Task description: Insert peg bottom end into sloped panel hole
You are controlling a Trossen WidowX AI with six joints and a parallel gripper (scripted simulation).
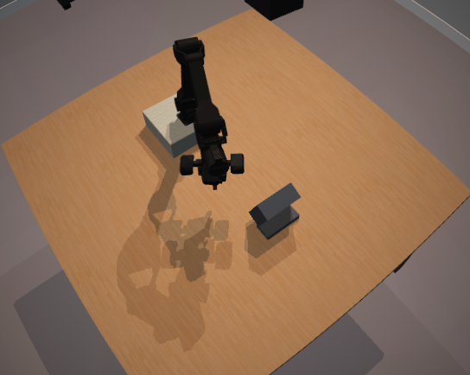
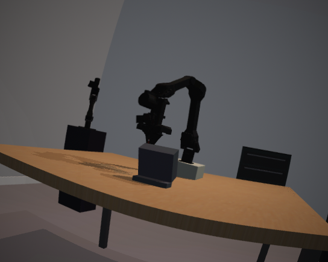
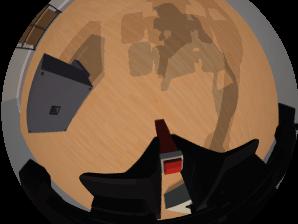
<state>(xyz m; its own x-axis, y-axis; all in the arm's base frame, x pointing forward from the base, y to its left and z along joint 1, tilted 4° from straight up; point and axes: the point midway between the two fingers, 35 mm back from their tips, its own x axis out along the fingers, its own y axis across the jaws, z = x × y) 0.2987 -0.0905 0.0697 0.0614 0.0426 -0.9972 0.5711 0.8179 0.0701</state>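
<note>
Now: gripper tip 16 cm short of the dark sloped panel, 11 cm to the right of it and 4 cm above it. The rest, counted from my gripper tip: dark red peg: 2 cm above.
</note>
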